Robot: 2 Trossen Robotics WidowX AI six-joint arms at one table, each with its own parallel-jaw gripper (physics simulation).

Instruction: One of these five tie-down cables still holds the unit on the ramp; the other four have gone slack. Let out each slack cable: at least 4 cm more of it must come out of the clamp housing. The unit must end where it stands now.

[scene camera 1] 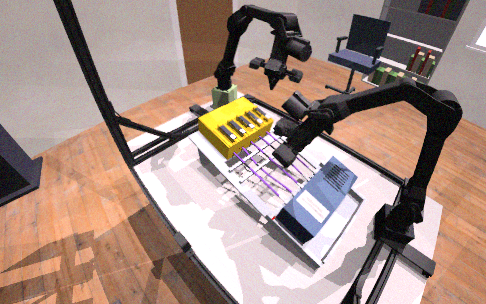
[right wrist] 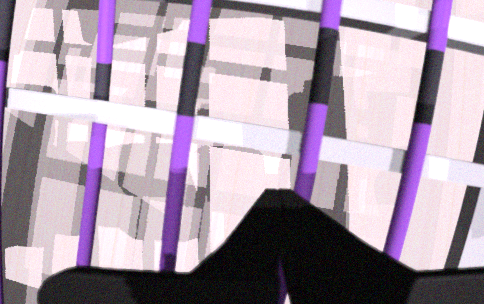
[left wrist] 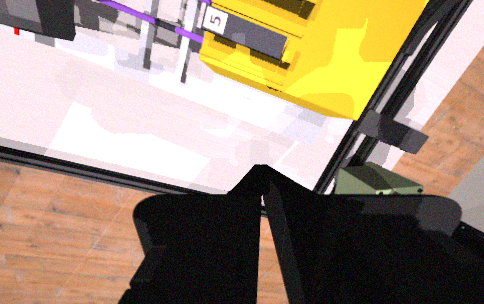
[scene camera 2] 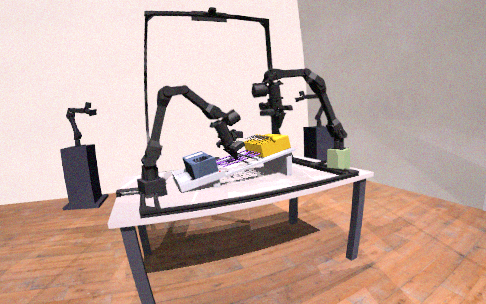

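Observation:
The yellow clamp housing (scene camera 1: 212, 127) (scene camera 2: 276, 147) (left wrist: 372, 75) sits on the raised end of the ramp (scene camera 1: 340, 227) (scene camera 2: 187, 186). Its dark lever 5 (left wrist: 252, 37) shows in the left wrist view. The blue unit (scene camera 1: 321, 189) (scene camera 2: 200, 167) sits on the low end. Purple cables (scene camera 1: 262, 178) (left wrist: 122, 11) (right wrist: 181, 145) with black bands run between them. Which cable is taut, I cannot tell. My left gripper (scene camera 1: 272, 87) (scene camera 2: 276, 131) (left wrist: 260, 170) is shut and empty, above the table beside the housing. My right gripper (scene camera 2: 237, 157) (right wrist: 276, 200) is shut and empty over the cables, its tips beside one cable.
White crossbars (right wrist: 267, 136) lie across the ramp near the cables. A red mark (scene camera 1: 273, 218) (left wrist: 16, 30) shows by the unit's corner. A green block (scene camera 1: 224, 95) (scene camera 2: 338, 158) (left wrist: 370, 181) stands at my left arm's base. Black frame rails edge the table; a chair (scene camera 1: 355, 59) stands behind.

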